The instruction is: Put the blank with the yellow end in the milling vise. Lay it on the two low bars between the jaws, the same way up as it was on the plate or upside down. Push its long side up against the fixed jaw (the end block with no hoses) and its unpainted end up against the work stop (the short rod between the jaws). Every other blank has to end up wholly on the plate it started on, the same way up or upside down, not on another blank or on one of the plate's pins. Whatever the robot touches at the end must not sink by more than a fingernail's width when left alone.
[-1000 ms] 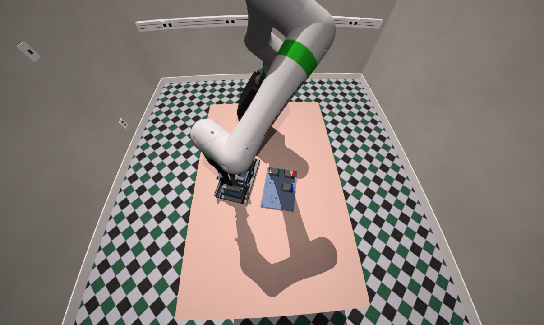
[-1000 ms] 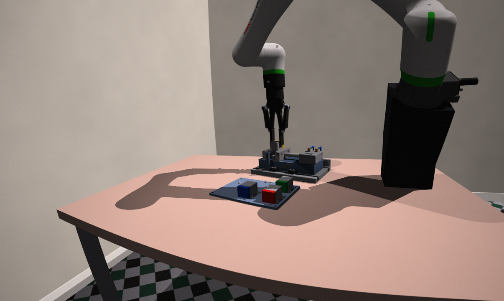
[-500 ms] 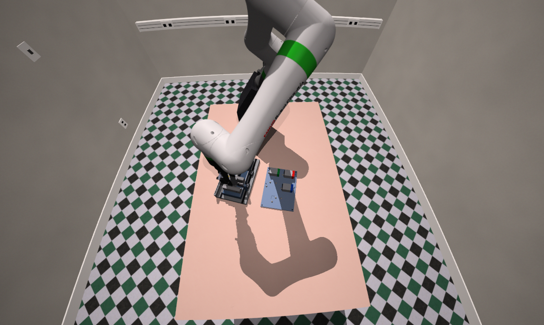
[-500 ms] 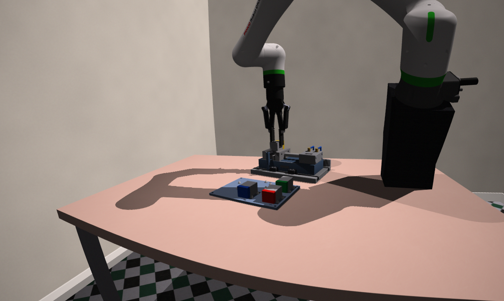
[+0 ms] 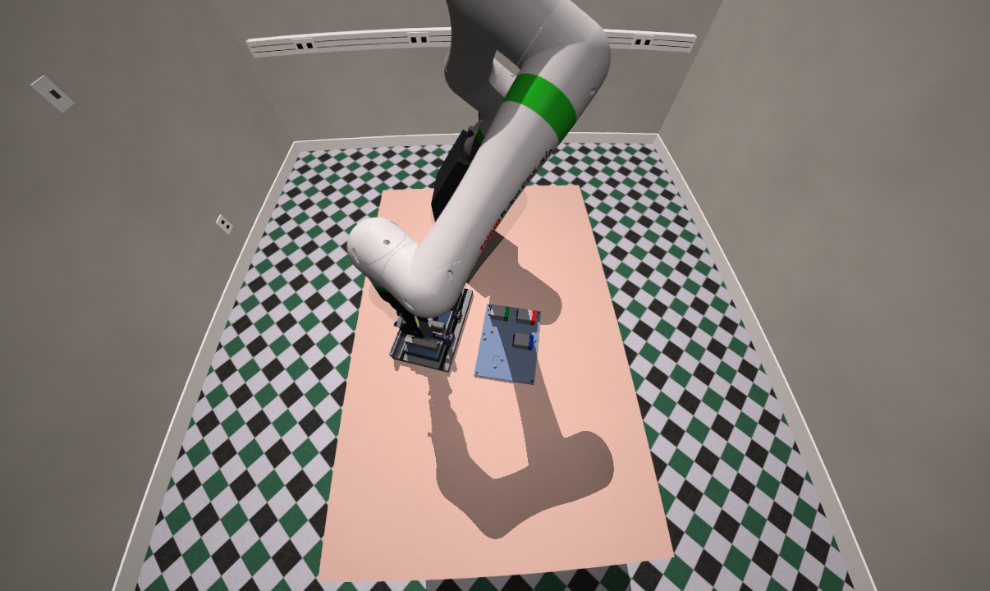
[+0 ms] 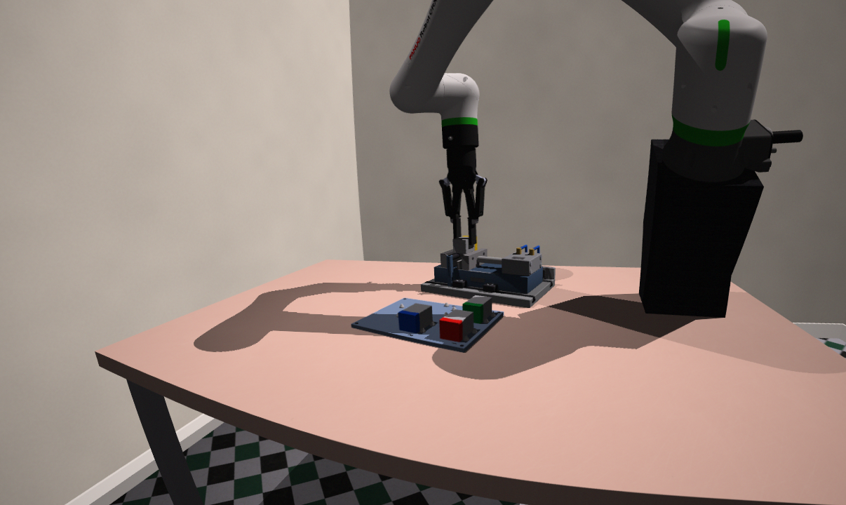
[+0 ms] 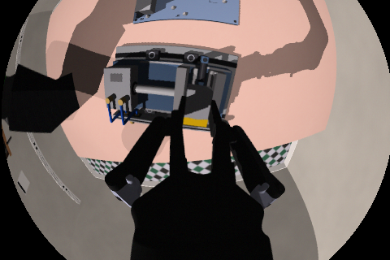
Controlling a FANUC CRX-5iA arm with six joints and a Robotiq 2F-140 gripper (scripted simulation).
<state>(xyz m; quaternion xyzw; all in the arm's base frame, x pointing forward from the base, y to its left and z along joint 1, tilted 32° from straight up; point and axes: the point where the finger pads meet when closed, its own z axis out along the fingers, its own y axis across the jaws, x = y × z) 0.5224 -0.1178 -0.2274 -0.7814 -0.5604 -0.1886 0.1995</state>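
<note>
Now: the yellow-ended blank 3 cm below my hand. The rest, counted from my hand: green-ended blank: 24 cm to the left, 12 cm below, 8 cm behind; fixed jaw: 7 cm below, 3 cm ahead; plate: 27 cm to the left, 14 cm below, 2 cm ahead.
</note>
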